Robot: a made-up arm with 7 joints.
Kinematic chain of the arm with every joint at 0, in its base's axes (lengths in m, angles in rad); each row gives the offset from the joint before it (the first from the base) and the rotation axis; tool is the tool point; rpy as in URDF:
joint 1: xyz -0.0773 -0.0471 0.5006 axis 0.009 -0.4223 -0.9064
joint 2: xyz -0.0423 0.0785 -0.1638 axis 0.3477 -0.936 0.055
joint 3: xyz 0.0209 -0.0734 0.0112 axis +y
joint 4: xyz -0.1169 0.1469 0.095 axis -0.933 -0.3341 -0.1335
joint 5: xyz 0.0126 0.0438 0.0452 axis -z
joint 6: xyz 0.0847 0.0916 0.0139 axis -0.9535 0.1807 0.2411
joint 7: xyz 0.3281 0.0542 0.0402 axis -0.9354 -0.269 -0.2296
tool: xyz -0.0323 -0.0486 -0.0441 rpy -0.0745 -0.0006 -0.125
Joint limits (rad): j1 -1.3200..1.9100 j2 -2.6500..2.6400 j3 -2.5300..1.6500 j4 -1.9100..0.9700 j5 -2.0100..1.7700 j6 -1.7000..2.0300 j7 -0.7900..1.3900
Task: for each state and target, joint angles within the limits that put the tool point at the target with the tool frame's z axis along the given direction. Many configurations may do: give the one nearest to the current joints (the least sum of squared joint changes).
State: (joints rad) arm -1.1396 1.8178 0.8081 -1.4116 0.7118 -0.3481 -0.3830
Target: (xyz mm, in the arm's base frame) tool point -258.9 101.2 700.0 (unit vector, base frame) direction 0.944 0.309 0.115
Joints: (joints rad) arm -1.3161 1.7726 1.0257 -1.3305 0.2461 0.4485 -0.1365
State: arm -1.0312 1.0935 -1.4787 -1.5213 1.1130 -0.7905 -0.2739
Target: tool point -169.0 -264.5 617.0 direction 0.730 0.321 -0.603
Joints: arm -1.3200 1.3320 -1.3932 -1.0975 0.4551 -0.8906 -0.3699
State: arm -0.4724 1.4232 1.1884 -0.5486 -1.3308 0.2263 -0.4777
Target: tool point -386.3 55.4 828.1 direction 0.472 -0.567 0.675
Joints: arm -0.7400 1.7385 1.0177 -0.6258 -0.5943 0.4062 -0.2525
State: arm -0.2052 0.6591 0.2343 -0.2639 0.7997 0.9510 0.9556
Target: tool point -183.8 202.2 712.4 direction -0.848 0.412 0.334
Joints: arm -0.6322 0.8977 -0.0007 -0.4446 0.0064 1.0156 0.7998
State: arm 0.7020 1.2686 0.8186 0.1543 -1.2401 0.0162 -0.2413
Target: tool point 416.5 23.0 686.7 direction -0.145 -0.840 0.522
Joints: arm 1.2730 0.5819 1.3665 -0.1875 -0.6749 -0.0843 -0.3420
